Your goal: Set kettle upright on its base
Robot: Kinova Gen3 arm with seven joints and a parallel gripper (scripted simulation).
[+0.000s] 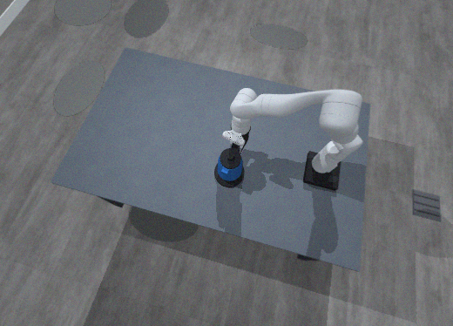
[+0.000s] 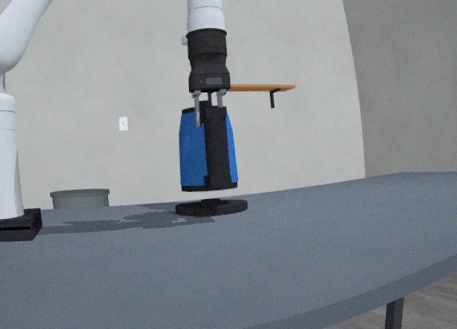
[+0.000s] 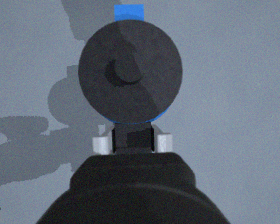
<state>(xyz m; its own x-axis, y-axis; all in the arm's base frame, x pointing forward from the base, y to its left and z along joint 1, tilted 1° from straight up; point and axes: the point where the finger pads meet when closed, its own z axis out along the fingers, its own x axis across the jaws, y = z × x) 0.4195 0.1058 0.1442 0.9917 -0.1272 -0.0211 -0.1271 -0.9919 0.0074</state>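
The blue kettle lies 30 mm to the left of my hand and 50 mm below it. From my hand the other things lie so: round black base: 10 mm ahead, 60 mm to the left, 170 mm below.
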